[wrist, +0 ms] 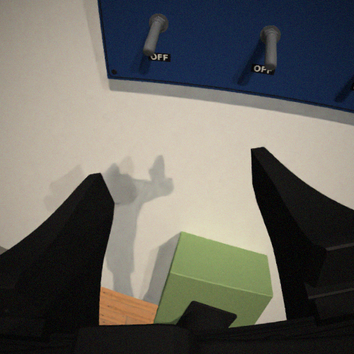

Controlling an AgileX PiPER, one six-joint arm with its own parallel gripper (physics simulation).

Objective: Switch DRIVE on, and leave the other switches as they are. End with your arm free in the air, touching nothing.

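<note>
A blue panel [210,50] is on the pale wall at the top of the wrist view. A grey toggle lever [153,37] at its left points down toward an OFF label [161,57]. A second grey toggle lever [271,50] to the right also points down, over another OFF label [259,69]. The edge of a further label shows at the right border. The name DRIVE does not show, so I cannot tell which switch it is. My gripper [176,177] is open and empty, its fingertips below the panel in the view and apart from both levers.
A green block [220,265] shows low in the view, between and behind the fingers. A strip of orange-brown wood [125,307] lies left of it. The pale wall [200,130] carries the arm's shadow. The panel's lower edge runs across above the fingertips.
</note>
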